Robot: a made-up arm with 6 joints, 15 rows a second.
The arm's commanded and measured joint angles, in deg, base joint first. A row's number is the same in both.
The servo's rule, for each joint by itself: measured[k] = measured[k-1] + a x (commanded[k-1-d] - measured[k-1]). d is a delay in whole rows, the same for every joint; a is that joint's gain. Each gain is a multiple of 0.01, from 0.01 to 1. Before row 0 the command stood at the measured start. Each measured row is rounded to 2 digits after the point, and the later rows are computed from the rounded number. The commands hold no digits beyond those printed.
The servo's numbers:
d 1
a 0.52 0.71 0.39 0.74 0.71 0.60
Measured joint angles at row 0:
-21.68, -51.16, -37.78, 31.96, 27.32, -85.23
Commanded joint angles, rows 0 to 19:
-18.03, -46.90, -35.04, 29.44, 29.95, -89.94
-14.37, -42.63, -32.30, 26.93, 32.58, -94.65
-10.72, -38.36, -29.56, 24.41, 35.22, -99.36
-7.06, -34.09, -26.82, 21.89, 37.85, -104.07
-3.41, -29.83, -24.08, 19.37, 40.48, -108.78
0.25, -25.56, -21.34, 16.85, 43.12, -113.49
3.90, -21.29, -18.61, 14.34, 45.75, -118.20
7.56, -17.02, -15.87, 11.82, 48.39, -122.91
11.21, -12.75, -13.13, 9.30, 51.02, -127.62
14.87, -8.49, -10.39, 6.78, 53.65, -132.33
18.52, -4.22, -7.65, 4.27, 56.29, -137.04
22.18, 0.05, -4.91, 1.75, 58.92, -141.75
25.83, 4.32, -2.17, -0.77, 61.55, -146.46
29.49, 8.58, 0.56, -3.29, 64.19, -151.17
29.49, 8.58, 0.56, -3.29, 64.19, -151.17
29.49, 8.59, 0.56, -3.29, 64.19, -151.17
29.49, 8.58, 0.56, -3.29, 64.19, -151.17
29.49, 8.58, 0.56, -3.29, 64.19, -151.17
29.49, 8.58, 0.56, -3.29, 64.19, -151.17
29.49, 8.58, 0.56, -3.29, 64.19, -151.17
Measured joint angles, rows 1 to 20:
-21.68, -51.16, -37.78, 31.96, 27.32, -85.23
-19.78, -48.14, -36.71, 30.10, 29.19, -88.06
-16.97, -44.23, -34.99, 27.75, 31.60, -92.01
-13.72, -40.06, -32.87, 25.28, 34.17, -96.42
-10.26, -35.82, -30.51, 22.77, 36.78, -101.01
-6.70, -31.57, -28.00, 20.25, 39.41, -105.67
-3.09, -27.30, -25.40, 17.73, 42.04, -110.36
0.54, -23.03, -22.75, 15.22, 44.67, -115.06
4.19, -18.76, -20.07, 12.70, 47.31, -119.77
7.84, -14.49, -17.36, 10.18, 49.94, -124.48
11.50, -10.23, -14.64, 7.66, 52.57, -129.19
15.15, -5.96, -11.91, 5.15, 55.21, -133.90
18.81, -1.69, -9.18, 2.63, 57.84, -138.61
22.46, 2.58, -6.45, 0.11, 60.47, -143.32
26.12, 6.84, -3.72, -2.41, 63.11, -148.03
27.87, 8.08, -2.05, -3.06, 63.88, -149.91
28.71, 8.44, -1.03, -3.23, 64.10, -150.67
29.12, 8.54, -0.41, -3.27, 64.16, -150.97
29.31, 8.57, -0.03, -3.28, 64.18, -151.09
29.40, 8.58, 0.20, -3.29, 64.19, -151.14

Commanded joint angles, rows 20 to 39:
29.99, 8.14, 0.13, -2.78, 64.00, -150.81
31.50, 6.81, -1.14, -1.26, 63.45, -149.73
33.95, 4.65, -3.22, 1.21, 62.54, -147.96
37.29, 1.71, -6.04, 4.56, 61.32, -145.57
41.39, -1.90, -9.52, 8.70, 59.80, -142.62
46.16, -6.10, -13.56, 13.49, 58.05, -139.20
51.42, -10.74, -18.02, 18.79, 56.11, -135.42
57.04, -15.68, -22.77, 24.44, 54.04, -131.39
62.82, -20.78, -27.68, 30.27, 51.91, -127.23
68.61, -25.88, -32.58, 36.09, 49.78, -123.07
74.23, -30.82, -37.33, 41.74, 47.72, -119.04
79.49, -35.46, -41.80, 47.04, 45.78, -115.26
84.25, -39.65, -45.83, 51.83, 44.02, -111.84
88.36, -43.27, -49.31, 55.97, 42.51, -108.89
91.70, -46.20, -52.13, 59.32, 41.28, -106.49
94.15, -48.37, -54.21, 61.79, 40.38, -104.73
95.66, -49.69, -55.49, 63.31, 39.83, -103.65
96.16, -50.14, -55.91, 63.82, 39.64, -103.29
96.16, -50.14, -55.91, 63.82, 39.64, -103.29
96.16, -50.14, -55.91, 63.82, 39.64, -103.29
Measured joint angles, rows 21 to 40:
29.45, 8.58, 0.34, -3.29, 64.19, -151.16
29.73, 8.27, 0.26, -2.91, 64.06, -150.95
30.65, 7.23, -0.29, -1.69, 63.63, -150.22
32.37, 5.40, -1.43, 0.46, 62.86, -148.86
34.93, 2.78, -3.23, 3.49, 61.77, -146.89
38.29, -0.54, -5.68, 7.35, 60.37, -144.33
42.38, -4.49, -8.75, 11.89, 58.72, -141.25
47.08, -8.93, -12.37, 17.00, 56.87, -137.75
52.26, -13.72, -16.43, 22.51, 54.86, -133.93
57.75, -18.73, -20.82, 28.25, 52.77, -129.91
63.40, -23.81, -25.41, 34.05, 50.65, -125.81
69.03, -28.79, -30.06, 39.74, 48.57, -121.75
74.47, -33.53, -34.64, 45.14, 46.59, -117.86
79.56, -37.88, -39.00, 50.09, 44.77, -114.25
84.14, -41.71, -43.02, 54.44, 43.17, -111.03
88.07, -44.90, -46.57, 58.05, 41.83, -108.31
91.23, -47.36, -49.55, 60.82, 40.80, -106.16
93.53, -49.01, -51.87, 62.66, 40.11, -104.65
94.90, -49.81, -53.45, 63.52, 39.78, -103.83
95.56, -50.04, -54.41, 63.74, 39.68, -103.51

